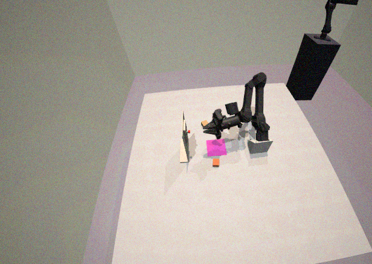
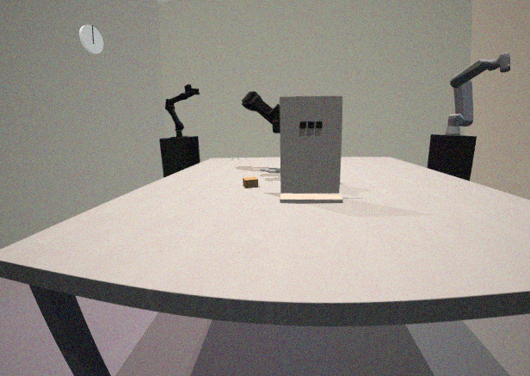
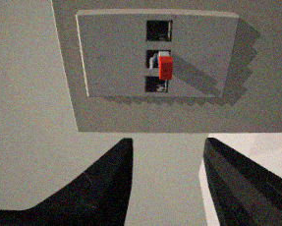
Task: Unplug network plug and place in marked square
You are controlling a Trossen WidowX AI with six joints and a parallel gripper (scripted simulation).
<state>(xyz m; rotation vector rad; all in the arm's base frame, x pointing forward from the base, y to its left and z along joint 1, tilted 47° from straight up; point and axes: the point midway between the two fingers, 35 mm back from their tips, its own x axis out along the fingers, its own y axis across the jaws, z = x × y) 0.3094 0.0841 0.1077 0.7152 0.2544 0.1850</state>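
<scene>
Right now my gripper tip is 90 mm short of the network plug. Also, from my gripper tip: magenta marked square: 80 mm behind, 10 mm to the right, 200 mm below; panel: 110 mm ahead, 10 mm to the left, 80 mm below.
</scene>
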